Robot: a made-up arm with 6 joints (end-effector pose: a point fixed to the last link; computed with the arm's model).
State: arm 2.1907 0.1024 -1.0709 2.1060 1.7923 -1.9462
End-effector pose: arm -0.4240 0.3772 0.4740 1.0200 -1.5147 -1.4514
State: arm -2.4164 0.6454 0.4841 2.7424 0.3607 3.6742
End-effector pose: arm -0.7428 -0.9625 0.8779 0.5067 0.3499 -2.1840
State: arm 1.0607 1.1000 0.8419 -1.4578 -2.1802 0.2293
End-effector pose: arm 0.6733 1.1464 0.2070 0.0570 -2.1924 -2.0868
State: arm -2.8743 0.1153 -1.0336 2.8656 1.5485 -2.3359
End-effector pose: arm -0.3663 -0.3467 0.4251 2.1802 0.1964 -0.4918
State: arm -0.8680 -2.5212 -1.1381 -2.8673 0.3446 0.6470
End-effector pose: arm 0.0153 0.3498 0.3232 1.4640 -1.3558 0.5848
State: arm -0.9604 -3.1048 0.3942 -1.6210 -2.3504 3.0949
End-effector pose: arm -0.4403 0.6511 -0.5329 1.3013 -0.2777 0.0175
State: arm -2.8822 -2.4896 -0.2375 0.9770 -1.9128 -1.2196
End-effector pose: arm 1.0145 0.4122 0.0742 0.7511 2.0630 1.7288
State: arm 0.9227 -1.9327 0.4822 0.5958 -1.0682 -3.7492
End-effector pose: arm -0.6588 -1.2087 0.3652 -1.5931 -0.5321 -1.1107
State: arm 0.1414 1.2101 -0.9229 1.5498 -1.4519 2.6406
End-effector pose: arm 0.5569 0.0740 -0.1894 0.0165 0.1196 -1.5062
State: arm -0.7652 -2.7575 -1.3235 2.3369 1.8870 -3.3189
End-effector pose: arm -0.1503 0.3818 0.2768 0.2646 0.4170 0.0178
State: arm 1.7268 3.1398 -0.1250 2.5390 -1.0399 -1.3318
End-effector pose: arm -0.0882 -0.7492 -0.5649 2.1977 -0.3738 -1.1602
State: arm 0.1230 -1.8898 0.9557 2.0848 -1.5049 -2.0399
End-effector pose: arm -1.4966 -0.0627 0.0280 -1.7838 2.0398 0.3287
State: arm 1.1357 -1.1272 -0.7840 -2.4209 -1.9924 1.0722
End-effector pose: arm -0.1598 0.0964 0.6954 -0.8091 0.2289 -2.7393
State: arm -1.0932 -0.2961 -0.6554 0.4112 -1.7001 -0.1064
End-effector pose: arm 0.0177 -0.5267 0.8625 0.8255 2.0198 -1.0692
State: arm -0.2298 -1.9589 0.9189 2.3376 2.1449 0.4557
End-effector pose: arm -1.3867 0.5004 -0.0111 1.8476 0.1458 0.7442
